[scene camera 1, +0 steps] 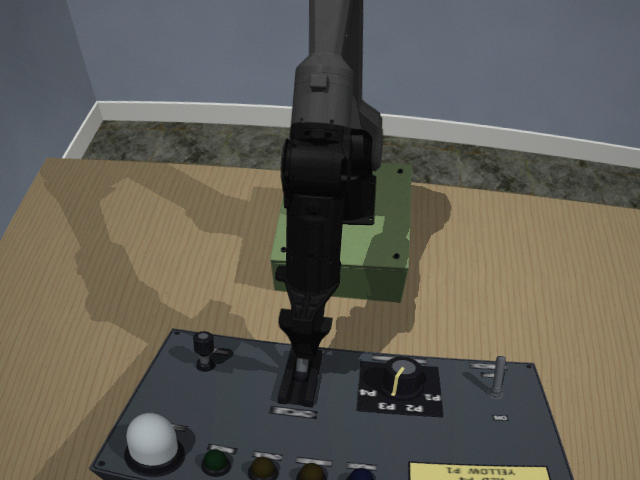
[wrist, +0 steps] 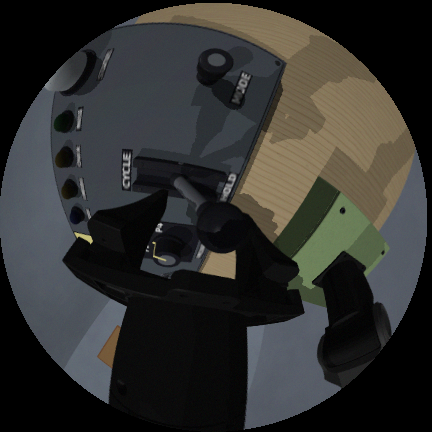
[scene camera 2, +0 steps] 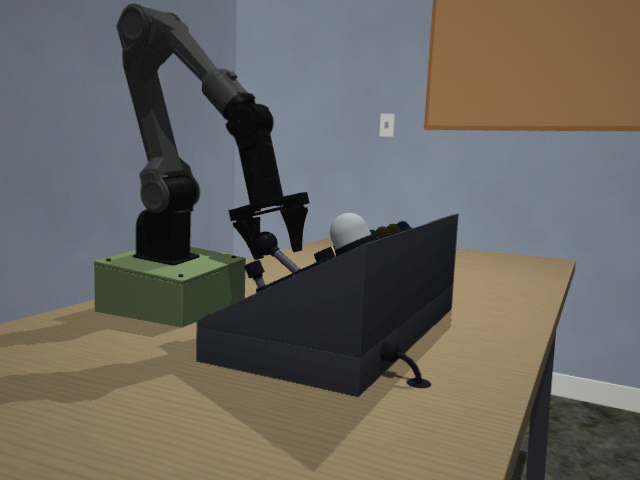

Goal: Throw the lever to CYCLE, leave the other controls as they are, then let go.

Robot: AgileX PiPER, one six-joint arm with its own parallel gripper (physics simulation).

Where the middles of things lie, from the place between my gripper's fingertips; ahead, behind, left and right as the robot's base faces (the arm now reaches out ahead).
Now: hand right at the lever point(scene camera 2: 265, 243). Also, from my hand: control panel point(scene camera 1: 244, 407): 120 mm ahead, 50 mm to the left, 20 mm below.
